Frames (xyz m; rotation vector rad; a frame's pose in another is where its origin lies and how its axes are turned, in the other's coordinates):
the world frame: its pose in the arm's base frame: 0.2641 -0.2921 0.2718 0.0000 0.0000 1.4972
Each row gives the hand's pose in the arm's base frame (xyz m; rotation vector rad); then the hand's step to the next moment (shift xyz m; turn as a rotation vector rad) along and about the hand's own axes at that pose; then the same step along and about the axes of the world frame.
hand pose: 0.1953 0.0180 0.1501 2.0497 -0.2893 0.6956
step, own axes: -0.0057 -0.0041 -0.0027 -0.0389 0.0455 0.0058
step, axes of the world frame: 0.0038 0.0040 -0.0051 -0.0359 0.0478 0.0070
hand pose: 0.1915 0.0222 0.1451 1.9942 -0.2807 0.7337
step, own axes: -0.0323 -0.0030 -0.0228 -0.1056 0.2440 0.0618
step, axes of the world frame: 0.0153 0.0341 -0.0133 -0.2013 0.1619 0.0882
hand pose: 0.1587 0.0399 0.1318 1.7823 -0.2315 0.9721
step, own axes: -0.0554 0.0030 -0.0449 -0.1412 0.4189 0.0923
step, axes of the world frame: 0.0171 0.0618 -0.0313 -0.3213 0.2604 0.1814
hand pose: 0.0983 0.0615 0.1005 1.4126 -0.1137 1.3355
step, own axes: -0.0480 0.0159 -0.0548 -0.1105 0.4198 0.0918
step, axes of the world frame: 0.0018 0.0626 -0.0405 -0.3028 0.2519 0.2043
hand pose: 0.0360 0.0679 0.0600 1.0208 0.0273 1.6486
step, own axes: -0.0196 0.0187 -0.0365 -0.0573 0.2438 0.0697
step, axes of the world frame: -0.0079 0.0372 -0.0249 -0.1773 0.1358 0.1330
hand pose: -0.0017 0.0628 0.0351 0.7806 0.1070 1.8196
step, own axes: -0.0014 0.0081 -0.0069 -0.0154 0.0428 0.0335
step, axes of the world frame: -0.0032 0.0099 -0.0025 -0.0410 0.0103 0.0375
